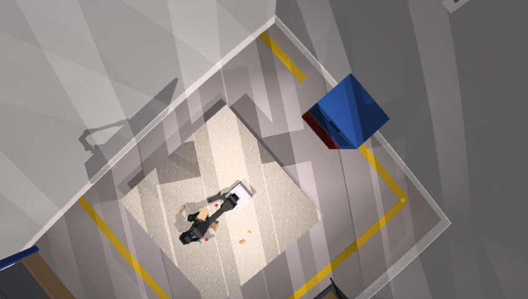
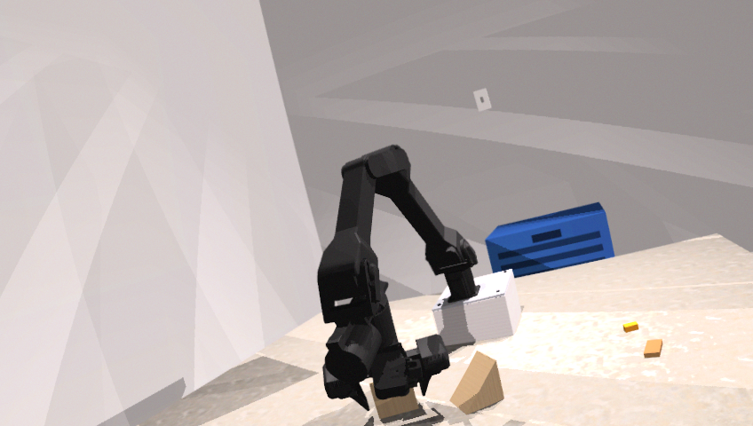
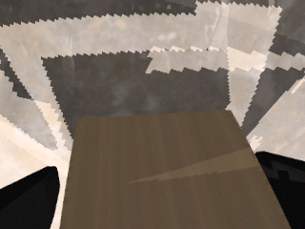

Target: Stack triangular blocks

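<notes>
My gripper tip is now 130 mm past the red cube, 20 mm to the right of it and 10 mm above it. From my gripper tip the other things lie so: lighter block right at my gripper tip.
</notes>
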